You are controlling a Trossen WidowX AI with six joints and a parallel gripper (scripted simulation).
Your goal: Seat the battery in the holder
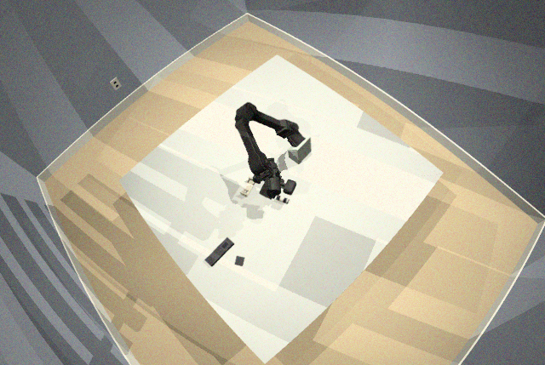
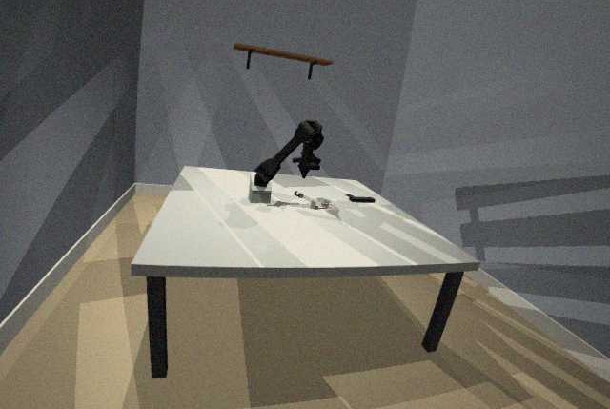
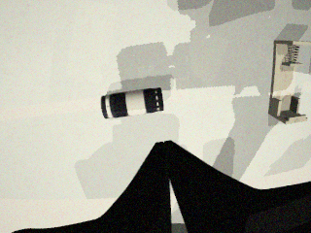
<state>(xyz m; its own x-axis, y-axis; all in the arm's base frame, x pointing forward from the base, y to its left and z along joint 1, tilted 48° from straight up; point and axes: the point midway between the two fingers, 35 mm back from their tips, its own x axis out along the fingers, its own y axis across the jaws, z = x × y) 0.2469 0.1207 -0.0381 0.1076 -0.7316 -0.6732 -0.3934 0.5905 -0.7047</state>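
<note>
The battery is 1 cm behind my gripper tip, 2 cm to the left of it and 10 cm below it. Also, from my gripper tip: small square pad: 8 cm ahead, 15 cm to the right, 10 cm below; then small dark square: 34 cm ahead, 10 cm to the left, 11 cm below.
</note>
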